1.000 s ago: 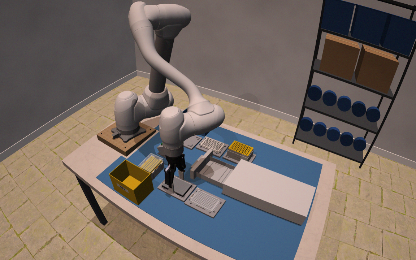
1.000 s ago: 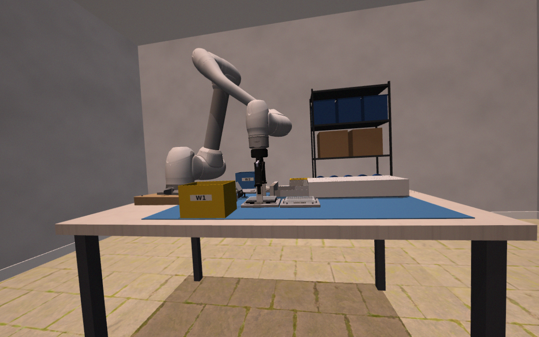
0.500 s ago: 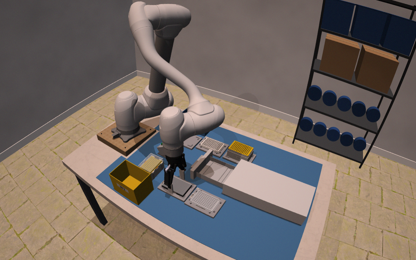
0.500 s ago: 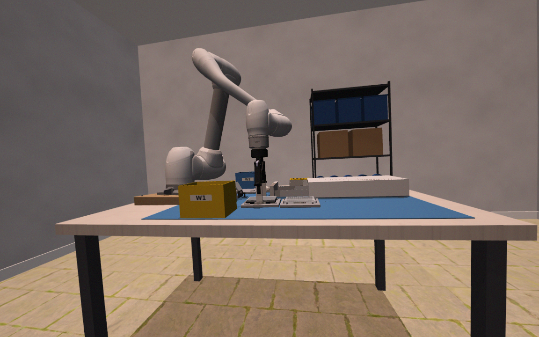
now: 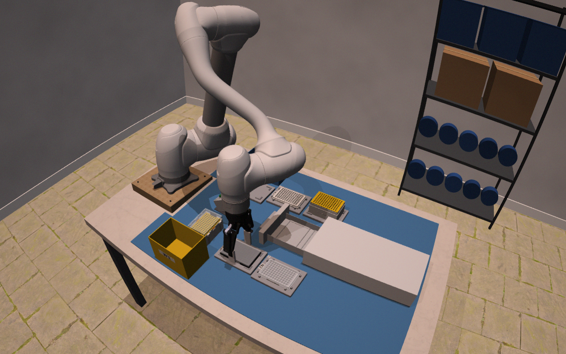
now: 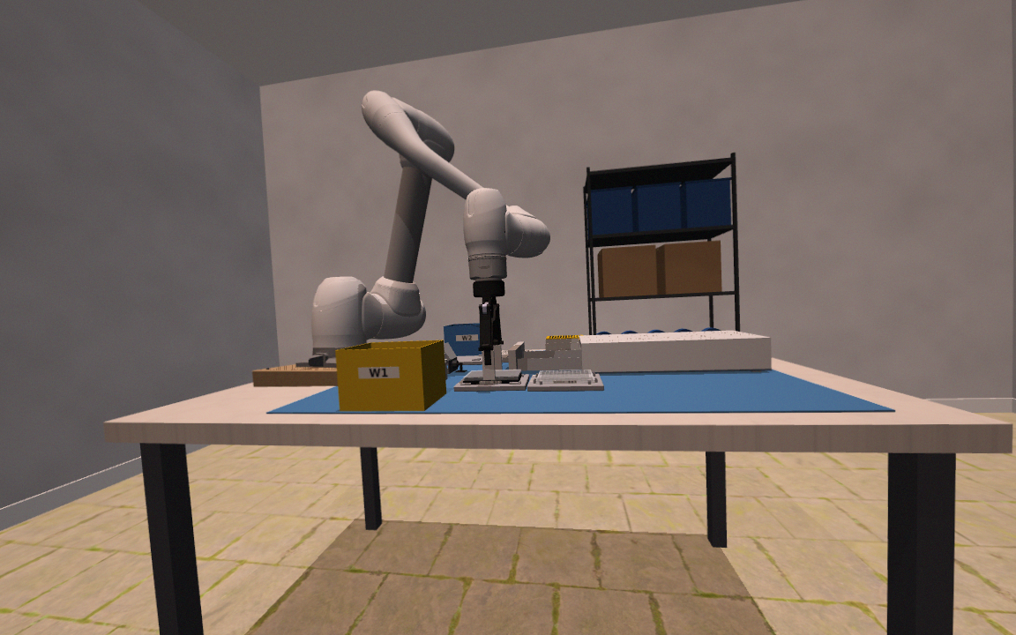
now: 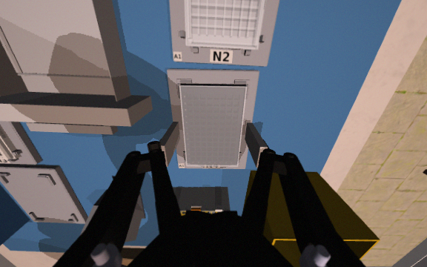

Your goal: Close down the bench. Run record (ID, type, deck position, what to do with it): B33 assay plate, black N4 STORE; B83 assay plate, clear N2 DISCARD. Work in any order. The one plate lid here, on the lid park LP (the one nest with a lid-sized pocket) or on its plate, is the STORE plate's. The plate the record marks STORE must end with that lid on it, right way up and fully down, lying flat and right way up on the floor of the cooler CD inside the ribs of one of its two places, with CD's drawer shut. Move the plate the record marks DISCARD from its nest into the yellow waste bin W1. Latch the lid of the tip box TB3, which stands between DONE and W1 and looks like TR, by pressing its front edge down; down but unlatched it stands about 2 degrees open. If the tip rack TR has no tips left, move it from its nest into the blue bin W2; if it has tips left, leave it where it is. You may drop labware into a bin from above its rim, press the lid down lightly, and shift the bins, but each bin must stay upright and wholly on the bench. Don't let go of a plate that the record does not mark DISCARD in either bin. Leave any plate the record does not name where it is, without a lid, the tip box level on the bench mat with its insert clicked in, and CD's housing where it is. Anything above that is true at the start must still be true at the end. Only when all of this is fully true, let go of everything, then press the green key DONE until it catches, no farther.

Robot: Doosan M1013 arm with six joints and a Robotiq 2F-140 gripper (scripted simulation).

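The clear plate lid lies 20 mm below my hand. Also, from my hand: nest N4: 40 mm below; nest N2: 170 mm ahead, 40 mm below, 20 mm to the left; black plate: 30 mm below.
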